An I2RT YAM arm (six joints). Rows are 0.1 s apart.
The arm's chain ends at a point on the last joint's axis. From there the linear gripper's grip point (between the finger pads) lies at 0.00 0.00 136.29 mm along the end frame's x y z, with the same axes.
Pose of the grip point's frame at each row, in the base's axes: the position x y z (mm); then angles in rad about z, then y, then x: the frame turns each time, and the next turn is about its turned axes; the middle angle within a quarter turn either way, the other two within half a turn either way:
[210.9 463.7 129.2 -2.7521 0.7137 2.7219]
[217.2 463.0 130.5 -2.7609 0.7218 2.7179]
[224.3 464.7 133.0 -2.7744 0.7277 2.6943]
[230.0 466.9 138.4 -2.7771 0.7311 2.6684]
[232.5 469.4 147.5 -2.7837 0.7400 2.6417]
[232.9 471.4 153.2 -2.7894 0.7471 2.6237]
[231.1 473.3 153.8 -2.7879 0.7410 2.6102]
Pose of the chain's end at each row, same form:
[156.6 381.4 223.3 -2.7521 0.7137 2.7219]
[161.8 380.5 223.8 -2.7609 0.7218 2.7179]
[169.2 380.3 224.8 -2.7744 0.7277 2.6943]
[176.5 380.0 228.7 -2.7771 0.7311 2.6684]
[179.8 380.0 235.8 -2.7837 0.7400 2.6417]
[180.6 380.3 240.1 -2.7894 0.7471 2.6237]
[180.6 381.0 240.5 -2.7879 0.7410 2.6102]

